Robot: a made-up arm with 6 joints. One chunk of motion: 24 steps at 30 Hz.
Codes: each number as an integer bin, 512 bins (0 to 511) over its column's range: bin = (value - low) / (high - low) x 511, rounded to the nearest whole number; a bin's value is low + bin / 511 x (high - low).
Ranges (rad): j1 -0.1..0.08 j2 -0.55..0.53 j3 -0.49..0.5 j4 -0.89..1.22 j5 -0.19..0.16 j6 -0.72..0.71
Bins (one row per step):
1: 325 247 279 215 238 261
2: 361 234 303 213 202 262
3: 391 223 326 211 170 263
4: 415 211 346 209 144 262
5: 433 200 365 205 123 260
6: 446 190 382 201 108 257
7: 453 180 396 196 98 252
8: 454 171 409 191 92 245
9: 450 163 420 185 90 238
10: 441 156 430 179 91 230
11: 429 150 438 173 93 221
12: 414 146 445 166 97 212
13: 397 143 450 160 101 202
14: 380 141 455 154 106 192
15: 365 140 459 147 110 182
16: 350 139 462 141 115 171
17: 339 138 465 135 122 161
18: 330 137 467 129 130 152
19: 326 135 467 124 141 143
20: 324 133 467 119 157 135
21: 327 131 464 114 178 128
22: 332 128 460 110 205 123
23: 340 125 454 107 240 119
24: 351 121 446 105 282 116
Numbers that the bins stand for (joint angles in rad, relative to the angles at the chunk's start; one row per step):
1: 0.0145 -0.0280 0.0505 -0.0022 -0.0270 0.0104
2: 0.0272 -0.0554 0.0970 -0.0105 -0.0516 0.0132
3: 0.0377 -0.0787 0.1416 -0.0187 -0.0736 0.0160
4: 0.0462 -0.1041 0.1803 -0.0270 -0.0914 0.0132
5: 0.0525 -0.1273 0.2171 -0.0435 -0.1058 0.0076
6: 0.0571 -0.1484 0.2501 -0.0600 -0.1160 -0.0008
7: 0.0596 -0.1696 0.2772 -0.0807 -0.1229 -0.0148
8: 0.0599 -0.1886 0.3024 -0.1013 -0.1270 -0.0344
9: 0.0585 -0.2055 0.3237 -0.1261 -0.1284 -0.0540
10: 0.0553 -0.2203 0.3431 -0.1509 -0.1277 -0.0764
11: 0.0511 -0.2330 0.3586 -0.1757 -0.1263 -0.1015
12: 0.0458 -0.2414 0.3721 -0.2046 -0.1236 -0.1267
13: 0.0398 -0.2478 0.3818 -0.2293 -0.1208 -0.1547
14: 0.0339 -0.2520 0.3915 -0.2541 -0.1174 -0.1827
15: 0.0286 -0.2541 0.3993 -0.2830 -0.1147 -0.2107
16: 0.0233 -0.2562 0.4051 -0.3078 -0.1112 -0.2415
17: 0.0194 -0.2583 0.4109 -0.3326 -0.1064 -0.2695
18: 0.0162 -0.2605 0.4148 -0.3573 -0.1010 -0.2946
19: 0.0148 -0.2647 0.4148 -0.3780 -0.0934 -0.3198
20: 0.0141 -0.2689 0.4148 -0.3986 -0.0825 -0.3422
21: 0.0152 -0.2731 0.4089 -0.4193 -0.0681 -0.3618
22: 0.0169 -0.2795 0.4012 -0.4358 -0.0496 -0.3758
23: 0.0198 -0.2858 0.3896 -0.4482 -0.0256 -0.3870
24: 0.0236 -0.2943 0.3741 -0.4564 0.0032 -0.3954

